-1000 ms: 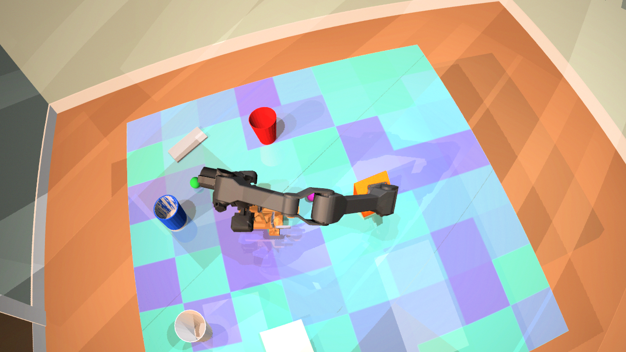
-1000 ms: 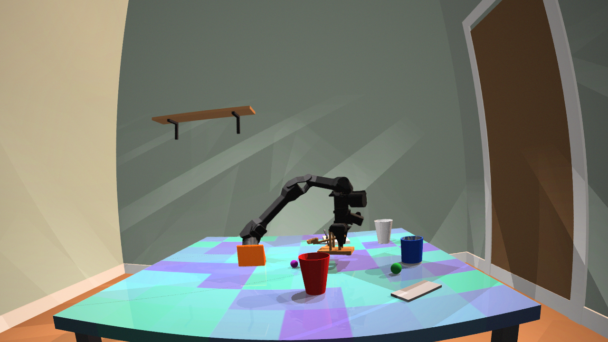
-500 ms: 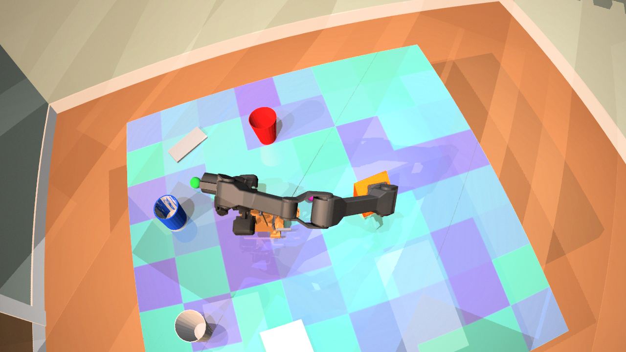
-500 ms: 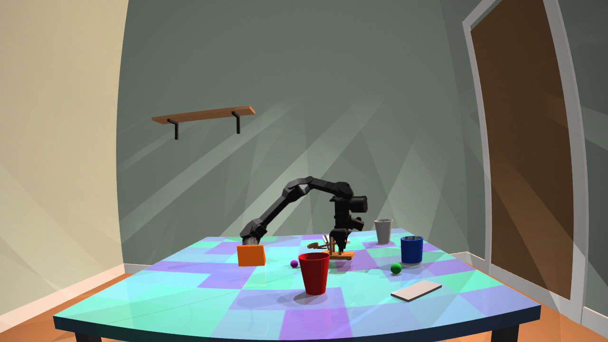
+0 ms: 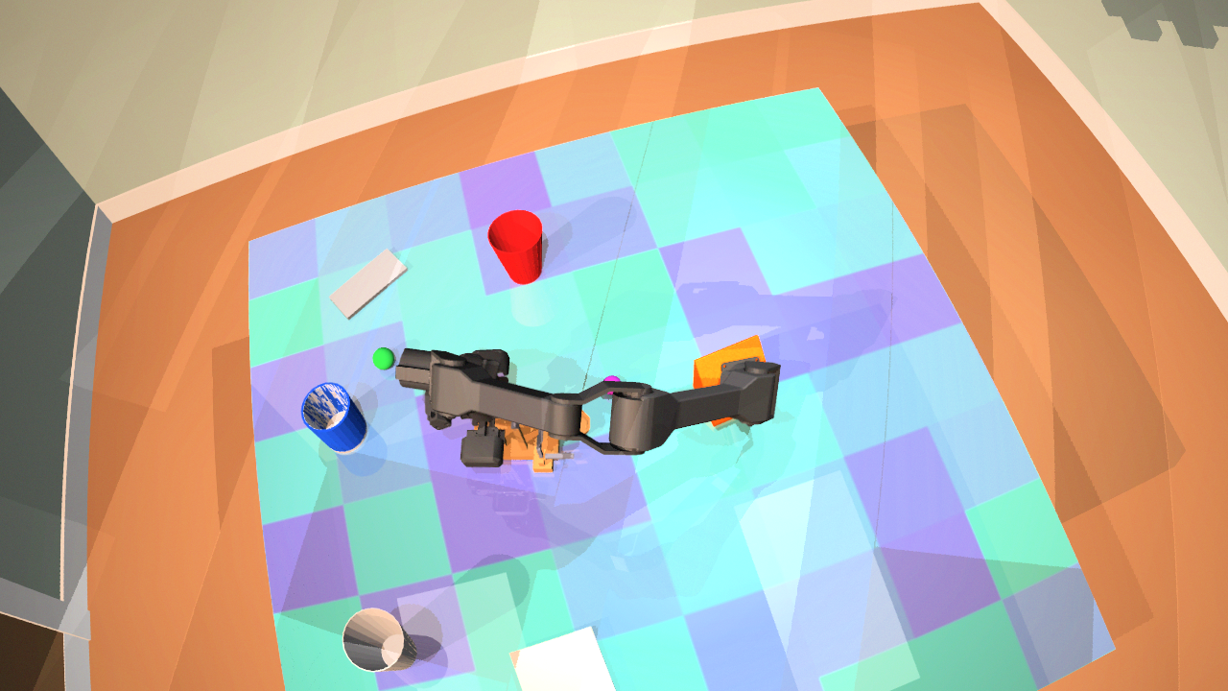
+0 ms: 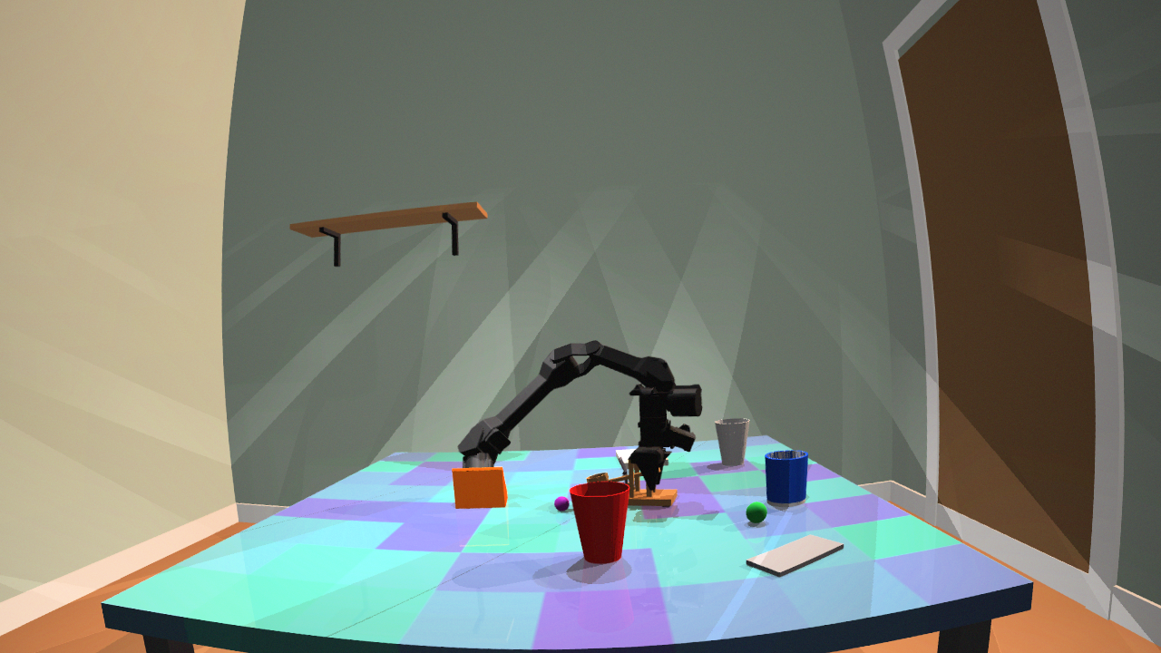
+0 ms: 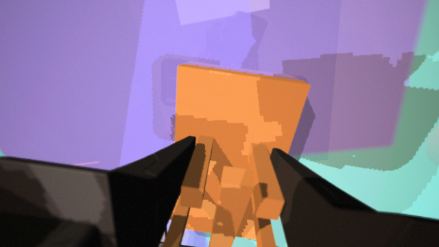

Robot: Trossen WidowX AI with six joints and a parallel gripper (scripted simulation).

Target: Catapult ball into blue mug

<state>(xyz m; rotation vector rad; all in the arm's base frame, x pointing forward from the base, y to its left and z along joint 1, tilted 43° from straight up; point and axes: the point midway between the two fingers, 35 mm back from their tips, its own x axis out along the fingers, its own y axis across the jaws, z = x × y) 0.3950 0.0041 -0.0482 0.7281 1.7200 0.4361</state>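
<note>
Right now the magenta ball is 200 mm behind my gripper tip, 40 mm to the right of it and 20 mm below it. From my gripper tip the other things lie so: blue mug 270 mm ahead, 80 mm to the right; green ball 190 mm to the right, 180 mm ahead, 10 mm below; catapult 60 mm behind, 40 mm to the left, 20 mm above.
</note>
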